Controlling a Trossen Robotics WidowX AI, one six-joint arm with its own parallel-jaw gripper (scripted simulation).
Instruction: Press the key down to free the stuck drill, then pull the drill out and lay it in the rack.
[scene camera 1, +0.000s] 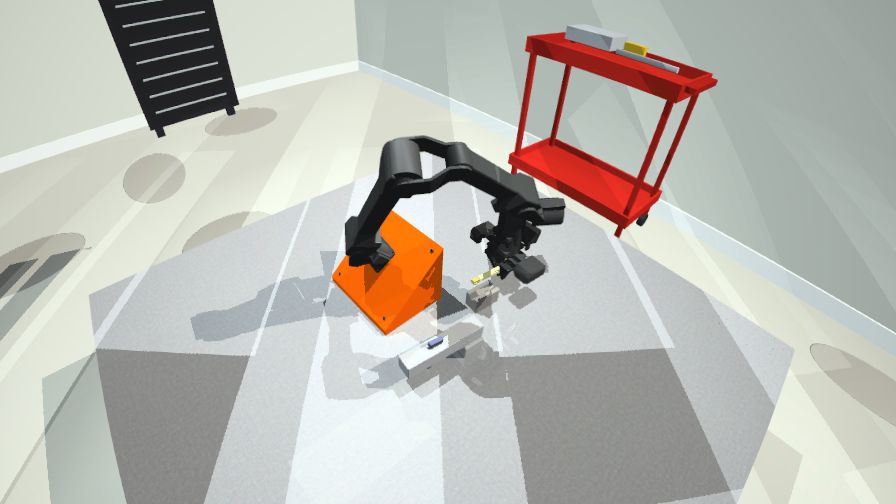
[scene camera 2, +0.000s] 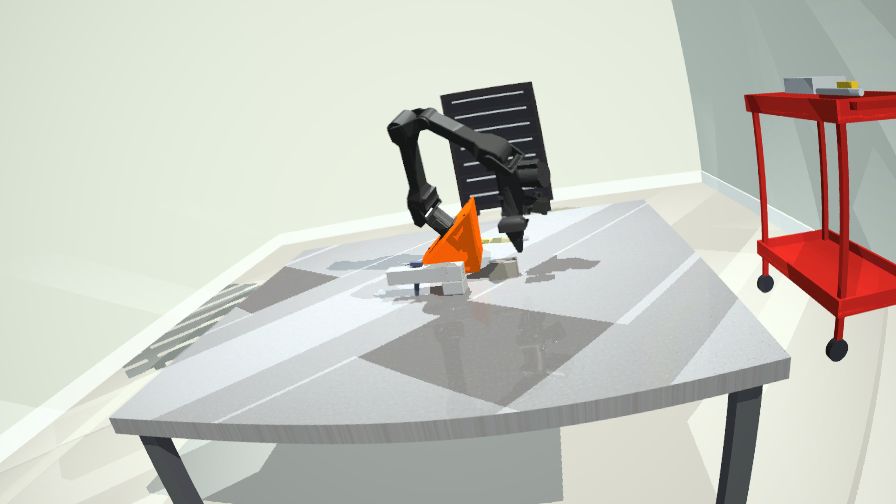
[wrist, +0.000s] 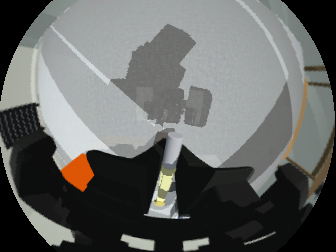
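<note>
Grey rack (scene camera 1: 480, 297). Housing block (scene camera 1: 466, 337) (scene camera 2: 452, 275). Drill (wrist: 174, 141), carried by my gripper (scene camera 1: 500, 277) (scene camera 2: 520, 251) (wrist: 169, 142).
</note>
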